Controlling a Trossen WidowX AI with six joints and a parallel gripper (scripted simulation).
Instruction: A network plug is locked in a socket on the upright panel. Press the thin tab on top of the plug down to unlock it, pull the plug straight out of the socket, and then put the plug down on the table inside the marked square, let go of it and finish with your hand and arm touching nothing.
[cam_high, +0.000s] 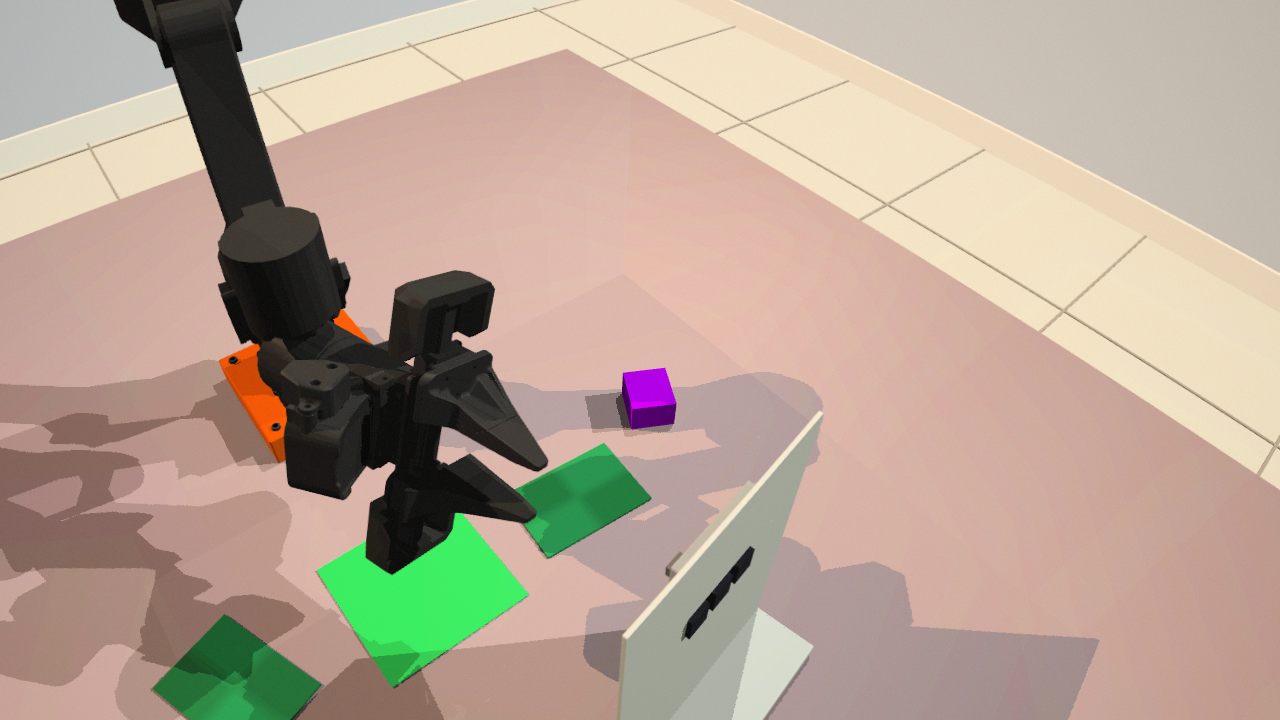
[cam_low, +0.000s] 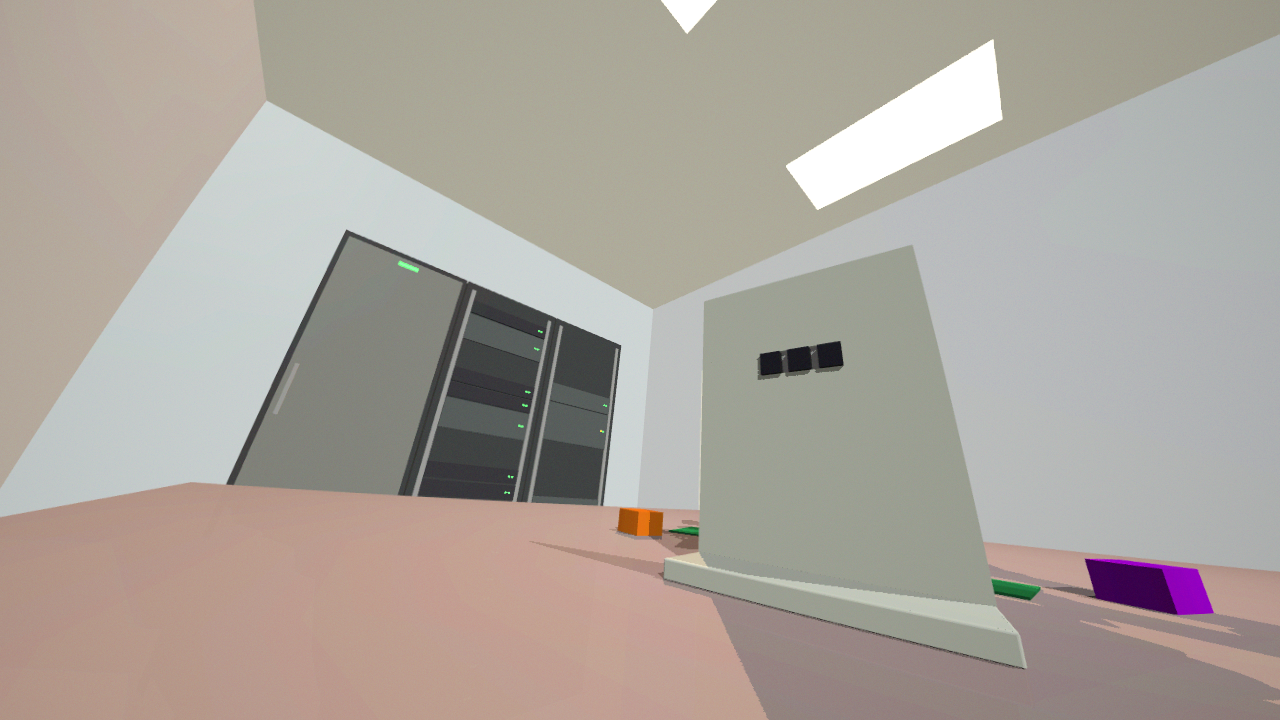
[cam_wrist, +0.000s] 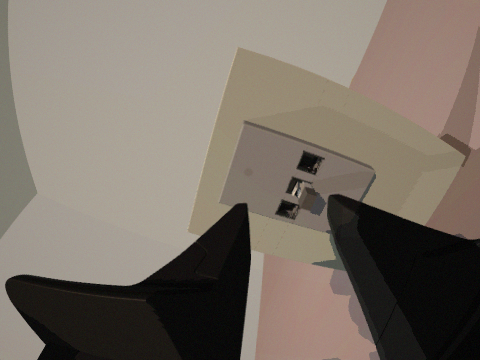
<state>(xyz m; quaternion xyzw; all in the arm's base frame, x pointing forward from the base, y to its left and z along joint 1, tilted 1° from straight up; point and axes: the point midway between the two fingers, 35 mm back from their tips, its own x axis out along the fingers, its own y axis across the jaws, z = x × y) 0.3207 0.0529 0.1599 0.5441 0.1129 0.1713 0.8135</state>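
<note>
My gripper tip is now 100 mm short of the upright panel, 90 mm above it and 60 mm to the right of it. The rest, counted from my gripper tip: bright green marked square: 190 mm below, 100 mm behind, 60 mm to the right.
</note>
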